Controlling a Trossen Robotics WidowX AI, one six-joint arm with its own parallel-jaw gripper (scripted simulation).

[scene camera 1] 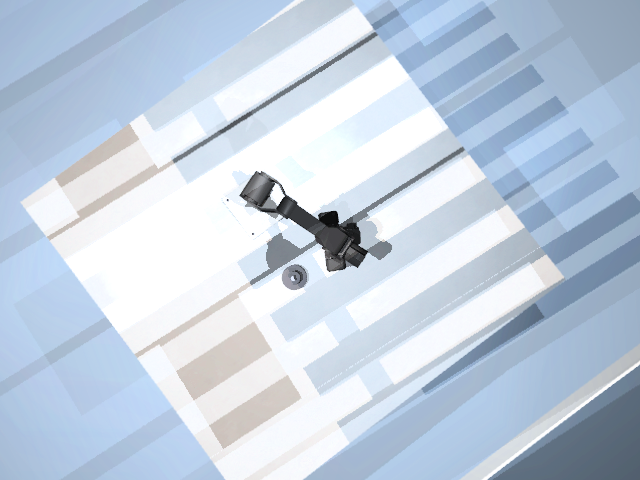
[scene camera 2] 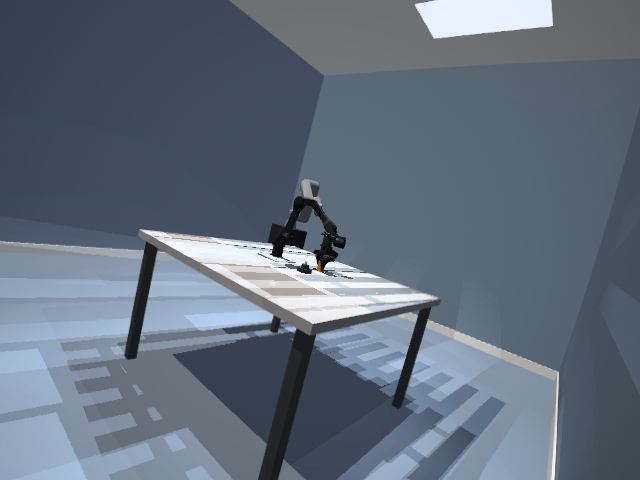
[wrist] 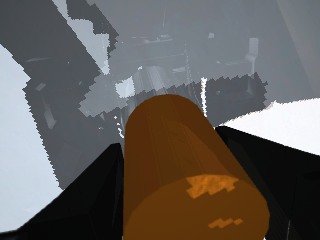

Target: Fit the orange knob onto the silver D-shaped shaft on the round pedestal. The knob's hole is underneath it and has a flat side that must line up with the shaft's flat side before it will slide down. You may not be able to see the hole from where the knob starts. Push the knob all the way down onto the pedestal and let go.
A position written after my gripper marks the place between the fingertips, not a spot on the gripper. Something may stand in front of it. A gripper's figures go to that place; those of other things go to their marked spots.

Labels:
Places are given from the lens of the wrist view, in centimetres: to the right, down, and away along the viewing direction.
my gripper (wrist: 169,143): 0, 1, 11
orange knob (wrist: 177,170): 0, 1, 6

